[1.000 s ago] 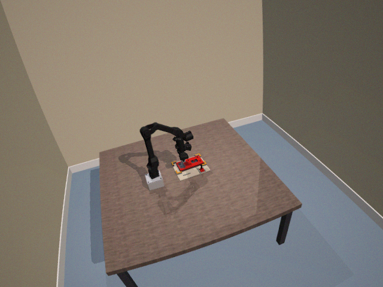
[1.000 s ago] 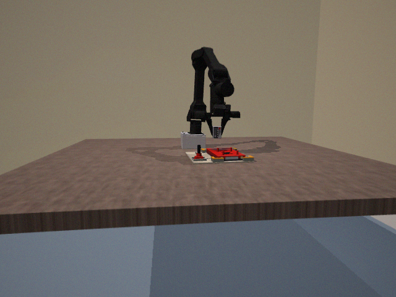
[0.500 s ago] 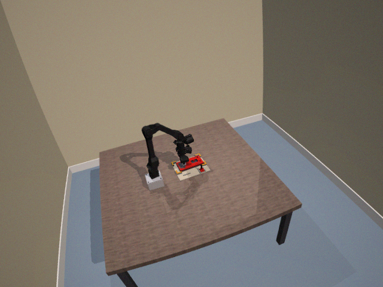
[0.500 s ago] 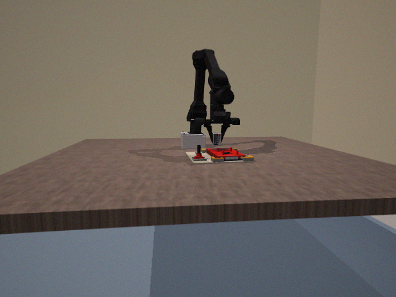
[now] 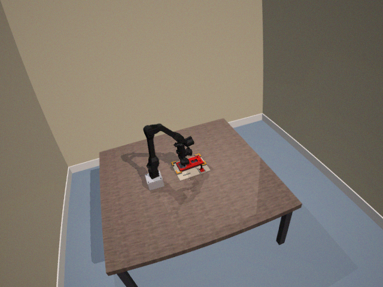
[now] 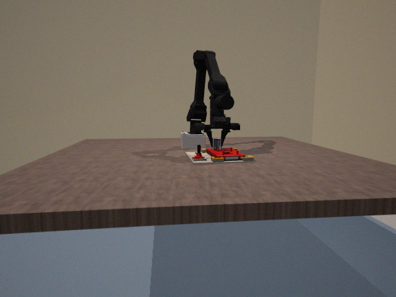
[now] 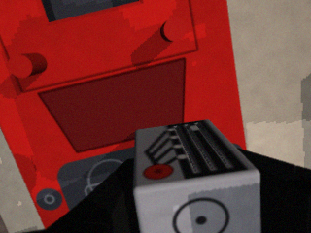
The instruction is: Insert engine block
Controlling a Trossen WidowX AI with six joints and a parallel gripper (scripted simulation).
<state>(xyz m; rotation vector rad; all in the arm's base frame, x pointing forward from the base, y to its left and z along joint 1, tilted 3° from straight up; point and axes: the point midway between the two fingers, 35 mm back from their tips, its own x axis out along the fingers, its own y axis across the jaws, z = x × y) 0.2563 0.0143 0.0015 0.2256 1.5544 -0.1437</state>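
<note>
My gripper tip is now 10 mm below the grey engine block. From my gripper tip the other things lie so: black post: 110 mm to the right, 90 mm ahead.
</note>
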